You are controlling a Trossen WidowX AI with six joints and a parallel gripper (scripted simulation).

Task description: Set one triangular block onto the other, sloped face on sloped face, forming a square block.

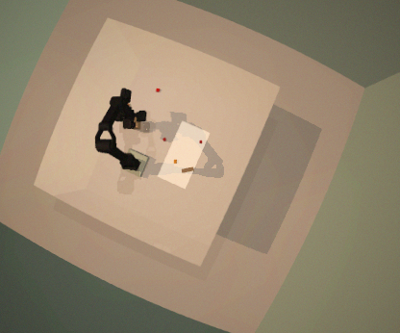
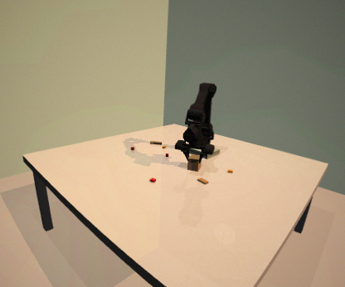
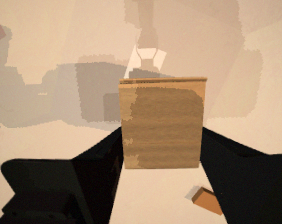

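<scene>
The wooden triangular block lies 10 mm ahead of my gripper tip and 10 mm above it. Round my gripper tip: brown piece 120 mm to the left, 70 mm ahead, 30 mm below.
</scene>
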